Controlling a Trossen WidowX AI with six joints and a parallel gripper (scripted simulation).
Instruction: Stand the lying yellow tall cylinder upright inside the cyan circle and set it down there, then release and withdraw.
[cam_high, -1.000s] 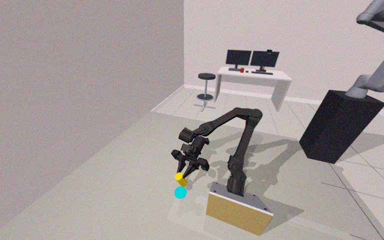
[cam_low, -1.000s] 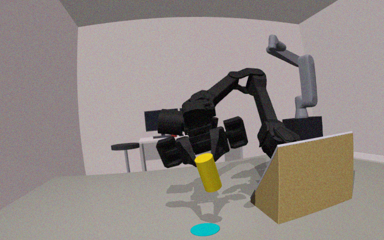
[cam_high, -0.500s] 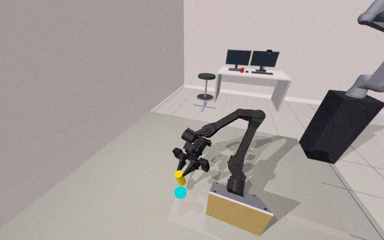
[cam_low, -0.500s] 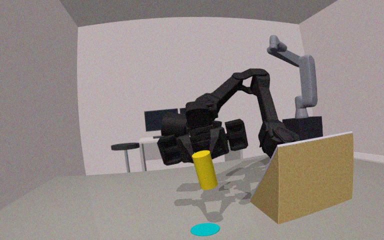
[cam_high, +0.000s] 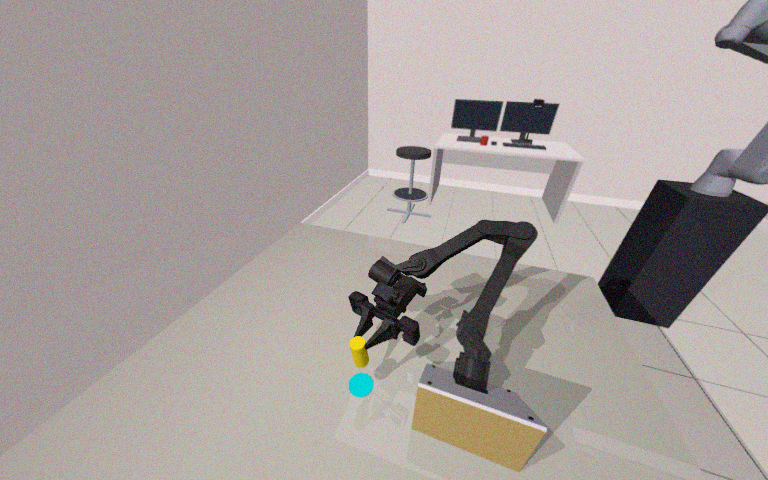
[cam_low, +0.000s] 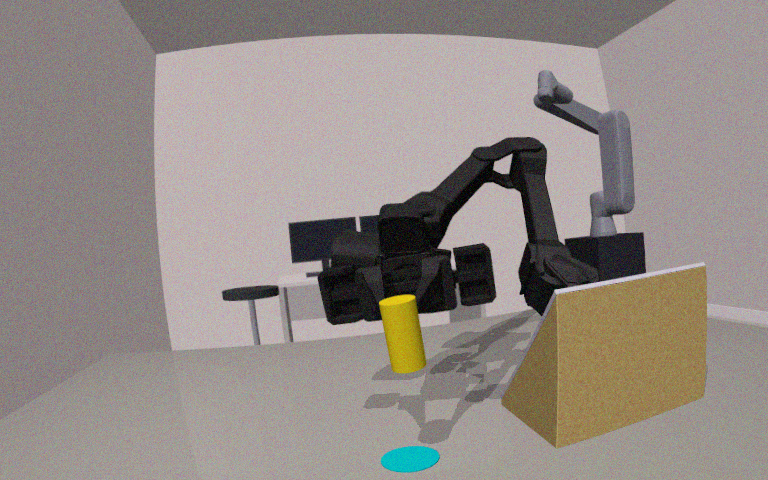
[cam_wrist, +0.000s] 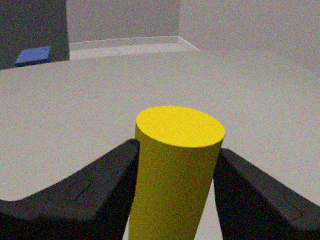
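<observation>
Right now my gripper tip is 16 cm above the cyan circle and 1 cm to the left of it. The rest, counted from my gripper tip: yellow tall cylinder: 2 cm below.
</observation>
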